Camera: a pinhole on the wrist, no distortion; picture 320 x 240 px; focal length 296.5 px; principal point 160.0 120.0 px. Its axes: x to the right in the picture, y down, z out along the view. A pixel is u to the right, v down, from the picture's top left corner.
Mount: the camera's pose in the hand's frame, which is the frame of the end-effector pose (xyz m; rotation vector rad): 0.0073 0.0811 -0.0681 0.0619 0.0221 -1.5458
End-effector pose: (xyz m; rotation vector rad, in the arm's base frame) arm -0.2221 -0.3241 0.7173 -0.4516 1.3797 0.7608
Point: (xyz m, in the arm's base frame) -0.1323 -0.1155 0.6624
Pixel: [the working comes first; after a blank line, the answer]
In the camera's frame: -0.0028 0.0991 0.2645

157 231
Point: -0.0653 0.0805 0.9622
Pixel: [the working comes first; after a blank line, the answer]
In the camera's frame: -0.1513 -0.1413 0.4946

69 35
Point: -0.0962 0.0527 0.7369
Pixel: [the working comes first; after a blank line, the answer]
In the camera's frame: -0.1126 0.0694 0.4136

79 170
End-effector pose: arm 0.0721 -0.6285 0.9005 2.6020 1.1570 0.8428
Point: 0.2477 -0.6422 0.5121
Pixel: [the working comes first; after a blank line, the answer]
In the camera's frame: 0.0764 -0.0783 0.4931

206 73
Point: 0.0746 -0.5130 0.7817
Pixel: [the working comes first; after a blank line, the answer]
In the camera's frame: 0.1934 0.0269 0.1855

outside the picture
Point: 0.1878 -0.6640 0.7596
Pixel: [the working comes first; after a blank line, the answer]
In the camera's frame: 0.0221 -0.0253 0.2490

186 90
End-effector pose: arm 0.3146 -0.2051 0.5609 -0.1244 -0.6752 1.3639
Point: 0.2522 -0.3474 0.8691
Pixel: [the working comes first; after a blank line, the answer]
In the camera's frame: 0.1800 -0.0222 0.4017

293 104
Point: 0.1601 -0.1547 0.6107
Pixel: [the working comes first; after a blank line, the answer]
In the camera's frame: -0.0481 0.0556 0.1686

75 218
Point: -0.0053 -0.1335 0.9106
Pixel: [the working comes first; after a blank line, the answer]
In the camera's frame: -0.0712 0.1871 0.4848

116 234
